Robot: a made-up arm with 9 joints. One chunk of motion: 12 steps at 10 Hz.
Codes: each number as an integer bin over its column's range. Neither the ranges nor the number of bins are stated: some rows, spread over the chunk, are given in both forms.
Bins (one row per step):
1: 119 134 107 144 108 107 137 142 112
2: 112 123 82 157 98 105 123 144 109
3: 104 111 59 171 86 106 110 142 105
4: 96 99 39 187 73 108 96 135 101
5: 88 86 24 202 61 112 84 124 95
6: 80 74 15 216 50 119 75 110 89
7: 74 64 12 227 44 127 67 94 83
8: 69 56 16 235 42 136 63 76 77
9: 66 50 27 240 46 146 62 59 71
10: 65 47 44 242 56 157 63 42 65
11: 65 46 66 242 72 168 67 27 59
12: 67 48 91 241 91 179 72 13 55
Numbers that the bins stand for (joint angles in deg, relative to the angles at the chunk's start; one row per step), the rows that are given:
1: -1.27 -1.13 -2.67 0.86 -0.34 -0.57 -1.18 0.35 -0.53
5: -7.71 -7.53 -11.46 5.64 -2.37 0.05 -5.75 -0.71 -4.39
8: -11.66 -11.53 -12.31 8.35 -3.19 3.07 -7.56 -3.53 -8.49
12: -12.07 -12.60 -4.36 8.85 -1.07 8.46 -6.79 -7.24 -13.49
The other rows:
2: -2.72 -2.60 -5.32 1.93 -0.77 -0.82 -2.39 0.47 -1.21
3: -4.38 -4.20 -7.75 3.08 -1.29 -0.70 -3.51 0.35 -2.12
4: -6.05 -5.80 -9.87 4.40 -1.85 -0.45 -4.72 -0.06 -3.03
6: -9.37 -9.13 -12.41 6.79 -2.84 0.93 -6.53 -1.53 -5.76
7: -10.62 -10.47 -12.73 7.69 -3.10 1.94 -7.22 -2.47 -7.12
9: -12.28 -12.33 -11.14 8.76 -3.02 4.32 -7.65 -4.53 -9.85
10: -12.49 -12.73 -9.34 8.93 -2.58 5.70 -7.56 -5.53 -11.22
11: -12.49 -12.87 -7.01 8.93 -1.89 7.08 -7.22 -6.41 -12.58

